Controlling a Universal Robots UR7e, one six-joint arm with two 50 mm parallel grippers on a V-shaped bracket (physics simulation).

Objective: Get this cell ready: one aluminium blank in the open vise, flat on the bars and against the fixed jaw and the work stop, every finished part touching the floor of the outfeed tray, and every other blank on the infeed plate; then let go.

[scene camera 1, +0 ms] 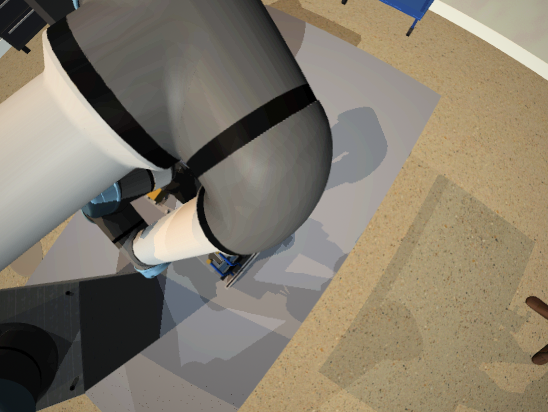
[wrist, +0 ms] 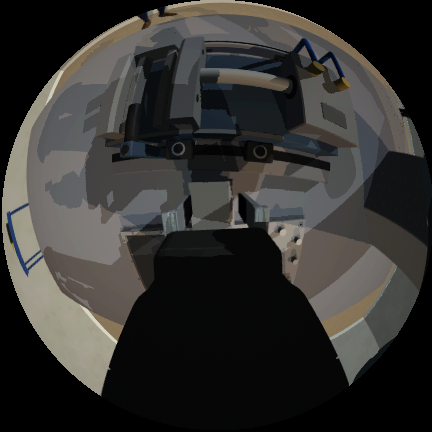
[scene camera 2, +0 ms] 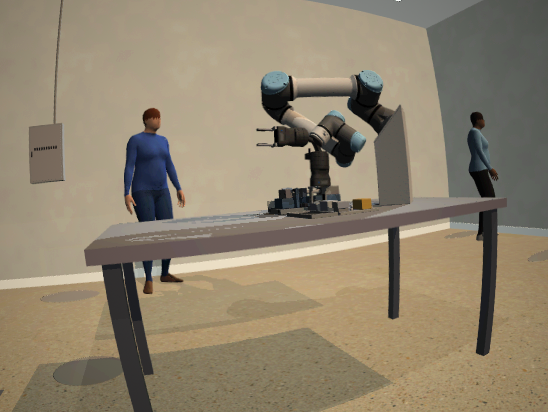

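Pixels of known places: end effector, tool point: [wrist: 214, 207] [scene camera 2: 318, 198]; arm's base, origin of the base link: [scene camera 1: 2, 370] [scene camera 2: 390, 126].
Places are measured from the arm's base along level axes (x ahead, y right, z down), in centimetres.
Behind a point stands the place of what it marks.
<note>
My gripper [wrist: 215, 211] {x 42.6, y 7.2, z 30.6 cm} points down and is open; its two fingers stand on either side of a pale grey block [wrist: 211, 200] {x 42.9, y 7.7, z 31.7 cm}, probably an aluminium blank, with a narrow gap visible at the right finger. Whether the block touches the left finger is unclear. The vise [wrist: 320, 102] {x 31.5, y 14.9, z 26.1 cm} [scene camera 2: 285, 203] {x 51.3, y 17.3, z 31.7 cm} stands open above the gripper in the wrist view, its moving jaw [wrist: 187, 87] {x 41.7, y 17.4, z 26.1 cm} apart from the fixed jaw [wrist: 117, 102] {x 47.8, y 19.7, z 26.5 cm}; I see no blank between them. The work stop [wrist: 133, 122] {x 46.3, y 16.4, z 26.3 cm} is a dark cylinder. Part of a dark-floored tray [wrist: 137, 255] {x 57.7, y 1.6, z 35.1 cm}, probably the outfeed tray, shows lower left.
A pegged plate [wrist: 287, 270] {x 34.4, y -7.3, z 34.9 cm} shows lower right in the wrist view. Grey blocks [scene camera 2: 326, 205] {x 47.4, y -3.0, z 32.8 cm} and a yellow block [scene camera 2: 362, 203] {x 39.9, y -14.2, z 32.8 cm} [scene camera 1: 156, 195] {x 36.6, y -9.2, z 31.4 cm} are on the table. The second gripper [scene camera 2: 258, 137] points sideways, open and empty. Blue vise handles [scene camera 1: 222, 265] {x 27.0, y 20.2, z 29.7 cm} [wrist: 336, 65] {x 26.8, y 19.9, z 24.9 cm} stick up. A tall panel [scene camera 2: 394, 165] {x 10.5, y -7.8, z 19.1 cm} stands behind.
</note>
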